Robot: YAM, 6 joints.
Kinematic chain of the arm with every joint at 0, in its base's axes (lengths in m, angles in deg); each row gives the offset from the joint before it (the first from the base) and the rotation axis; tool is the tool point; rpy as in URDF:
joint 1: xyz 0 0 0.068 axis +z
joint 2: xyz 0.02 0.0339 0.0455 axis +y
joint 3: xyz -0.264 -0.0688 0 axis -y
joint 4: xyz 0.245 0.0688 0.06 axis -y
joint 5: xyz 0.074 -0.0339 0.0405 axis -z
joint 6: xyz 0.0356 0 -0.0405 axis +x
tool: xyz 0 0 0 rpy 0 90 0
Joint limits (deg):
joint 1: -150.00..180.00
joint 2: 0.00..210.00
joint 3: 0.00..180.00
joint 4: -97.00..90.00
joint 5: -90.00..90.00
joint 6: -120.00..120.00
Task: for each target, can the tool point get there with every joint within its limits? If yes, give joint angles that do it. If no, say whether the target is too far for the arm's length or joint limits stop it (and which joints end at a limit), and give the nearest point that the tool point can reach.
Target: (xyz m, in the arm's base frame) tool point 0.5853 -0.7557 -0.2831
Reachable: no: too far | nearest point 0.3651 -0.4714 -0.1307 | short by 0.391 m
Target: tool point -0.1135 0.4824 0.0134
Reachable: yes | joints 105.99 146.84 90.53 9.00 41.81 -66.25
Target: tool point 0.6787 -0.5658 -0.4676
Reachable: no: too far | nearest point 0.4179 -0.3484 -0.2274 | short by 0.416 m
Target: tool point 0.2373 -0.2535 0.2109
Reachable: yes | joints -49.04 92.50 55.53 -1.72 -21.38 81.78
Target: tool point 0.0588 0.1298 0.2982
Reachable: yes | joints 78.71 36.36 19.83 43.46 64.79 20.62
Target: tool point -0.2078 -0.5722 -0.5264
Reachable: no: too far | nearest point -0.1563 -0.4304 -0.3137 | short by 0.261 m
